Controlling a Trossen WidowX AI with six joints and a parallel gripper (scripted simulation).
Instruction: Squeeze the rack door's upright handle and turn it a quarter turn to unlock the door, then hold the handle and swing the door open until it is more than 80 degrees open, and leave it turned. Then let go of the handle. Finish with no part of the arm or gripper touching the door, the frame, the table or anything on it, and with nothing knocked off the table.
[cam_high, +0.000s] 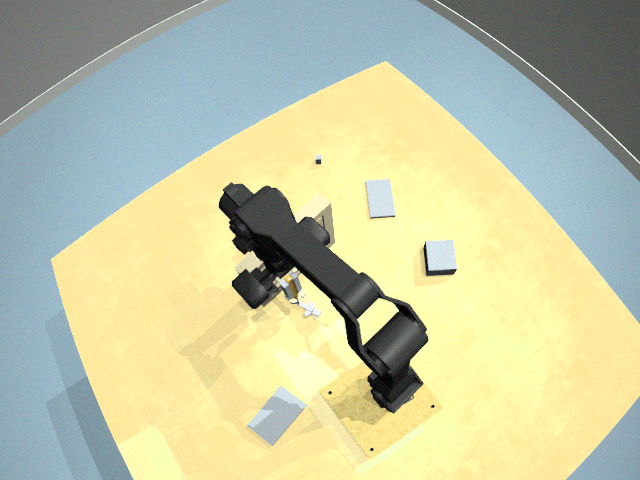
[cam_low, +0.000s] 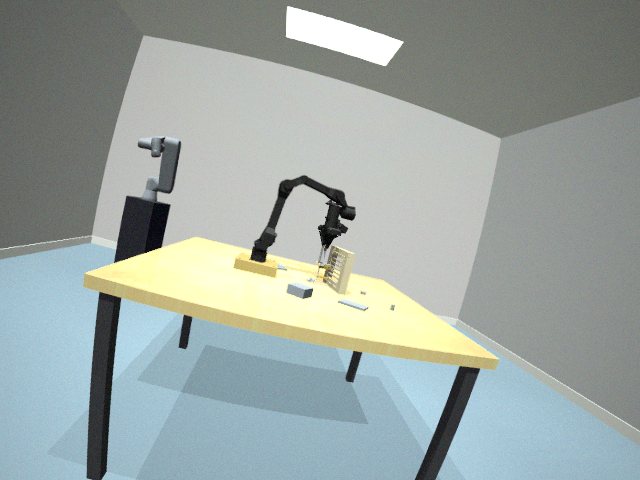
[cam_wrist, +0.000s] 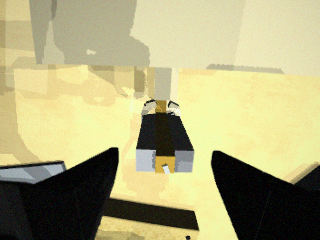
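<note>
Now: gripper tip 10 mm past the upright handle and 70 mm above it. From my gripper tip the other things lie so: small cube 350 mm ahead, 200 mm to the right, 160 mm below.
</note>
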